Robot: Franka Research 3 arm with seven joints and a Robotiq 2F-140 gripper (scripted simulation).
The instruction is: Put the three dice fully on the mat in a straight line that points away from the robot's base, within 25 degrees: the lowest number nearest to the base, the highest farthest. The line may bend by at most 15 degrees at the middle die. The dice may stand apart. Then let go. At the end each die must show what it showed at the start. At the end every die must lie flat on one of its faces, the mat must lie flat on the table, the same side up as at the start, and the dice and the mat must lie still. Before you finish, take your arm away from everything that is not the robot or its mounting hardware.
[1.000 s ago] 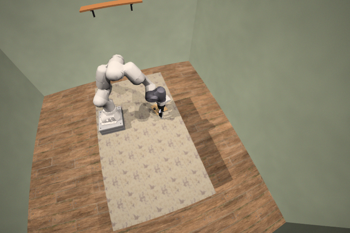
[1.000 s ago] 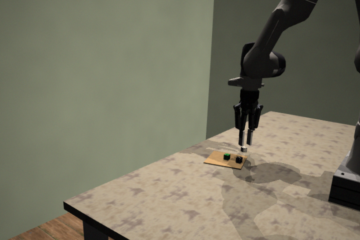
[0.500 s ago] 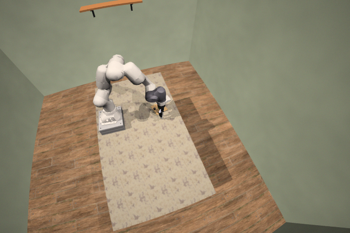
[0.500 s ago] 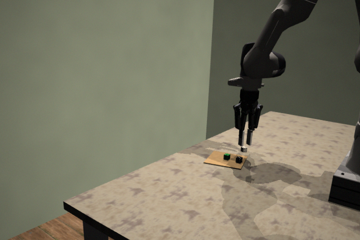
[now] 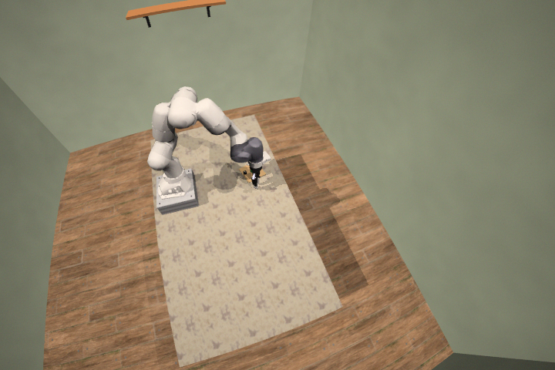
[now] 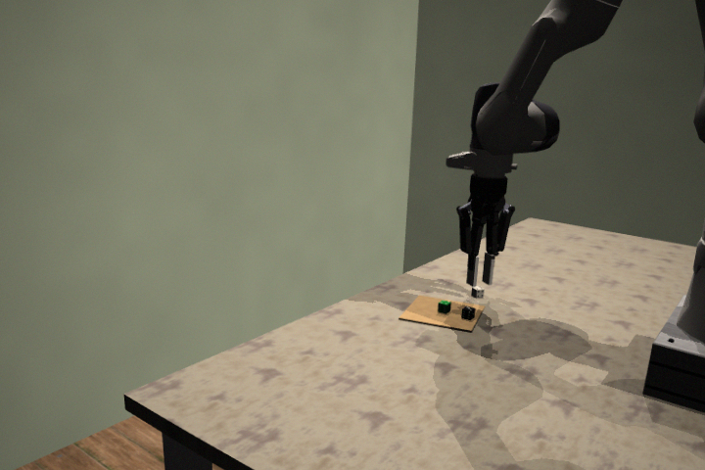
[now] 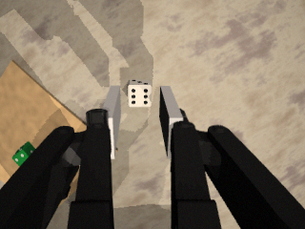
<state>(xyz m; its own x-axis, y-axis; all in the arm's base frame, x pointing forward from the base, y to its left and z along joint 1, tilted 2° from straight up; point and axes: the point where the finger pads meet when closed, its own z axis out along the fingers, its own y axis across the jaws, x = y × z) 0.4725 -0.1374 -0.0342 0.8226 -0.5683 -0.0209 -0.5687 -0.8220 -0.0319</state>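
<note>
Now: hand 50 mm above the white die. Round my hand: tan mat 20 mm ahead, 140 mm to the left, 60 mm below; then green die 10 mm ahead, 140 mm to the left, 50 mm below; then black die 40 mm behind, 140 mm to the left, 50 mm below.
</note>
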